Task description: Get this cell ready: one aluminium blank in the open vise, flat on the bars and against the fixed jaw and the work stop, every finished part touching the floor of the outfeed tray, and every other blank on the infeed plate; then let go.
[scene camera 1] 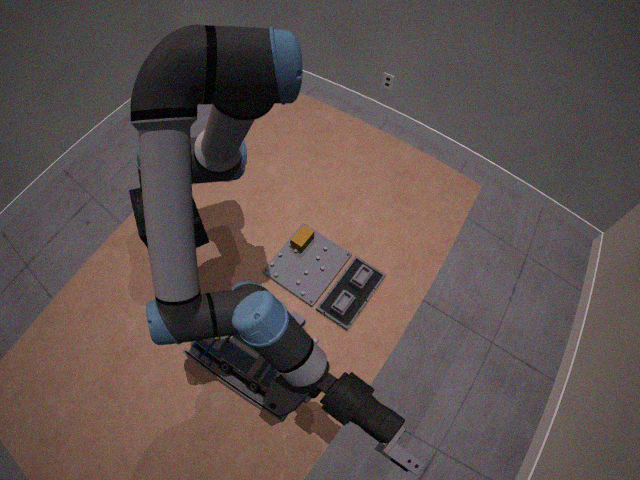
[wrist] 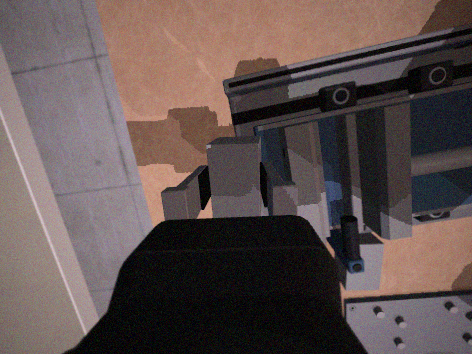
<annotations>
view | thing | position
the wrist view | fixed jaw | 300, 163
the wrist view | moving jaw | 383, 133
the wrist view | black work stop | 349, 224
</annotations>
